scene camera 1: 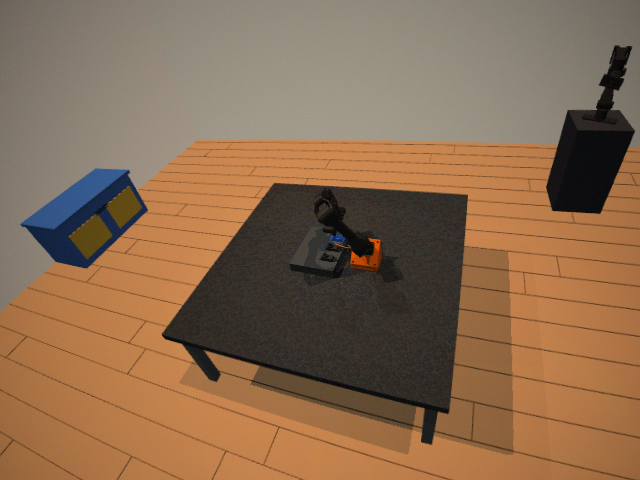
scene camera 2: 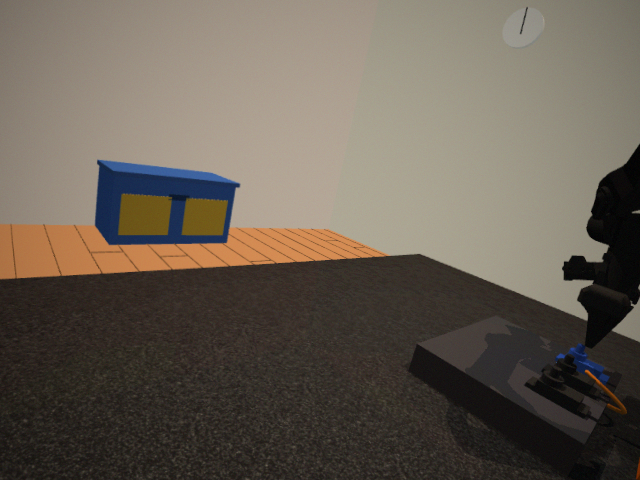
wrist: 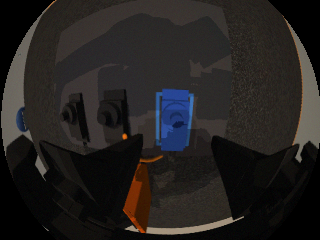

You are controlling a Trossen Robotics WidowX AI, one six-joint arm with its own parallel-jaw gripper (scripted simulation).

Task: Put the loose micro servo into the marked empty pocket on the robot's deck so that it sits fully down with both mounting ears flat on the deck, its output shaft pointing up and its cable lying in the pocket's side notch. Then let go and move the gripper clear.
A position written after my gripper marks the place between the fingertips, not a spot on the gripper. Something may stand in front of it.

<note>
My gripper [scene camera 2: 592,343] is open, with nothing in its grasp. Also in view: a blue micro servo [wrist: 175,106].
My gripper is seen too in the wrist view [wrist: 178,140].
</note>
